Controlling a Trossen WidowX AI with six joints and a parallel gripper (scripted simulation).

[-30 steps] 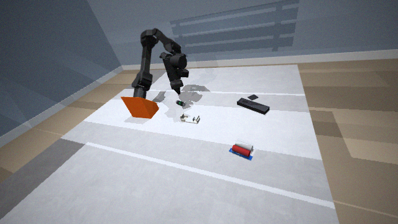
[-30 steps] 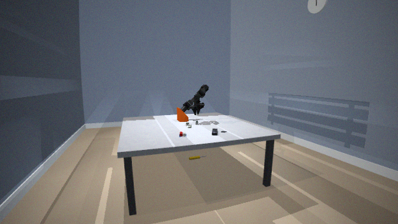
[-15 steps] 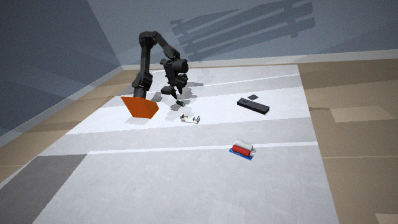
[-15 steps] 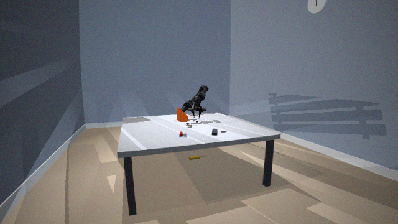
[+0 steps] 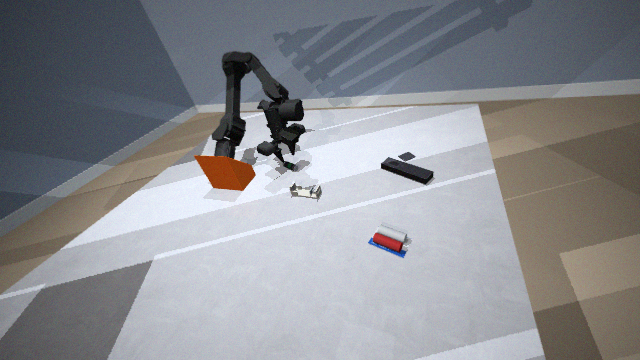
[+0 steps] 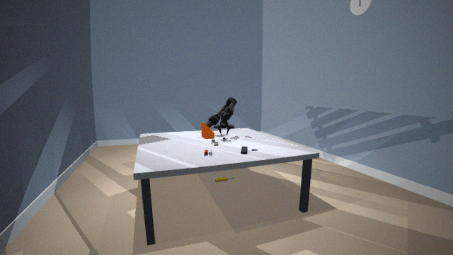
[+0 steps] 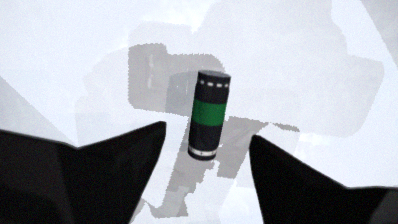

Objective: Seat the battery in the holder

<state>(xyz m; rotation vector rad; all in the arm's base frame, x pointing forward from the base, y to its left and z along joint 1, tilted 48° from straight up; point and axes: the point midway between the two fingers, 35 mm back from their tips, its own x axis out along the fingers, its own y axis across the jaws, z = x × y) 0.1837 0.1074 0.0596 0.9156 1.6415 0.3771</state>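
My gripper tip is now 40 mm above the battery. Also, from my gripper tip: black flat bar (420 mm ahead, 20 mm to the left, 30 mm below); screwdriver (450 mm ahead, 140 mm to the right, 240 mm below); black tile (410 mm ahead, 110 mm to the left, 50 mm below).
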